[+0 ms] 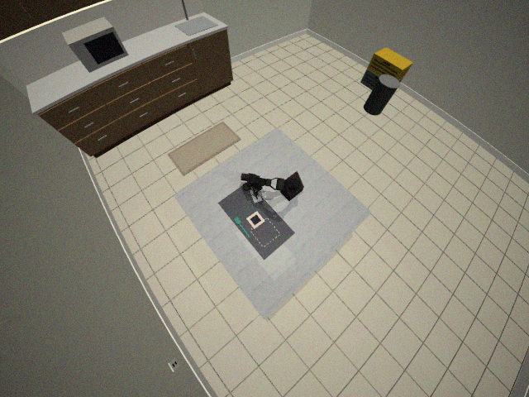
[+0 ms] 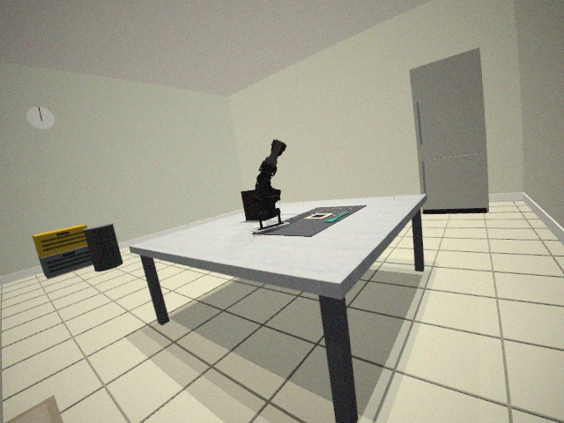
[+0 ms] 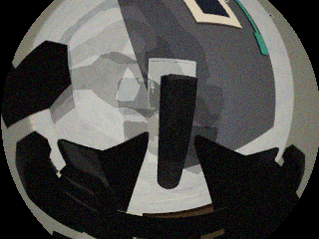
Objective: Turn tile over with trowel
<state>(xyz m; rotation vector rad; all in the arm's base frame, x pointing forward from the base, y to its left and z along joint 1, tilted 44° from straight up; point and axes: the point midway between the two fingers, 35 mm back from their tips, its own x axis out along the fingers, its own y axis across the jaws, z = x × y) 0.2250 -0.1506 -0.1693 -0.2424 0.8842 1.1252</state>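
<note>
The trowel lies 30 mm below my gripper tip, 20 mm to the left of it and 10 mm ahead of it. The rest, counted from my gripper tip: teal strip 310 mm ahead, 130 mm to the left, 60 mm below; tile 190 mm to the left, 190 mm ahead, 60 mm below.
</note>
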